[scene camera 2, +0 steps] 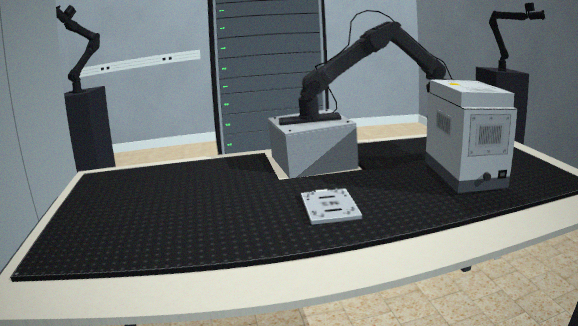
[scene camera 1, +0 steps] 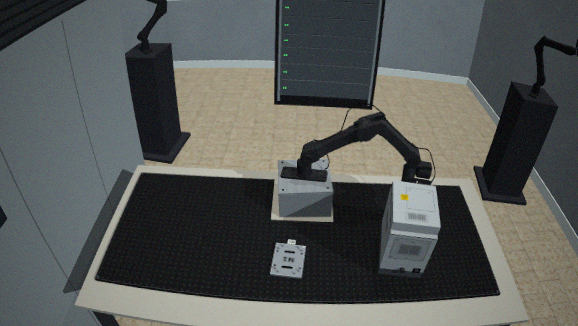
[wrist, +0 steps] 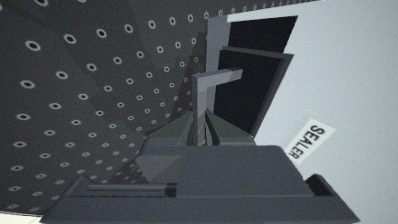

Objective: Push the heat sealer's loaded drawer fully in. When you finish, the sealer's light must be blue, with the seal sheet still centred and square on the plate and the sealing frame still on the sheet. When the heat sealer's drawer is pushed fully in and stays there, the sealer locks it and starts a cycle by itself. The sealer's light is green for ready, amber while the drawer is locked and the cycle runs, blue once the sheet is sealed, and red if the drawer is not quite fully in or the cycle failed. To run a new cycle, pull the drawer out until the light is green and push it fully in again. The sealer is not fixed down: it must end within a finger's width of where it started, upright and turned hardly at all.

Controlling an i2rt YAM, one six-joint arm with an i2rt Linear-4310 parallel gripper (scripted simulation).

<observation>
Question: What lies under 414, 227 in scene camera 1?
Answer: A heat sealer.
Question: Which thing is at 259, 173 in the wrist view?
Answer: My gripper.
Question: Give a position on a heat sealer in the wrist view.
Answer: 325, 110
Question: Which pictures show the heat sealer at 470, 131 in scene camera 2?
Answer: Scene camera 2, scene camera 1 and the wrist view: all of them.
</observation>
